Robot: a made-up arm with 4 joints.
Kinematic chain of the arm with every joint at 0, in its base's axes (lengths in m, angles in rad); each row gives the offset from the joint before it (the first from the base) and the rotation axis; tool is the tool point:
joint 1: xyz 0 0 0.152 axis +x
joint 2: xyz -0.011 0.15 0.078 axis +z
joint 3: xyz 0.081 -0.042 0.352 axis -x
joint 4: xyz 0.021 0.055 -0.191 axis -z
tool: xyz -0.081 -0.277 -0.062
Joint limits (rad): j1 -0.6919..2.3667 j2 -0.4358..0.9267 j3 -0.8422..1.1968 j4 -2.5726..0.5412
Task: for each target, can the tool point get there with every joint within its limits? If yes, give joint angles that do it. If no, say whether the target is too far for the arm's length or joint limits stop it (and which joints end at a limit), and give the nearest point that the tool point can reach.
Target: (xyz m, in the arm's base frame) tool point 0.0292 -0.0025 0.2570
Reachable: yes | joints 0.1244 0.0017 -0.4398 -0.0679
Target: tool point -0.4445 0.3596 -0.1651
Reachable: no: joint limits stop it (at a limit: joint 1, joint 3, joint 4) | nearest point -0.1084 0.2723 0.1297 | short by 0.456 m
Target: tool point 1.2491 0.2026 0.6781
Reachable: no: too far | nearest point 0.4603 0.1584 0.5632 | short by 0.798 m
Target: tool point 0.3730 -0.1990 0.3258
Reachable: yes | joints 1.6363 0.5043 0.1035 -1.3450
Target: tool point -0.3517 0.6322 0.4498
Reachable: no: joint limits stop it (at a limit: joint 2, joint 4) | nearest point -0.0666 0.6512 0.4588 | short by 0.286 m
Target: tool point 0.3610 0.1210 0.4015
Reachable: yes | joints 0.5365 0.1460 0.2413 -2.1285
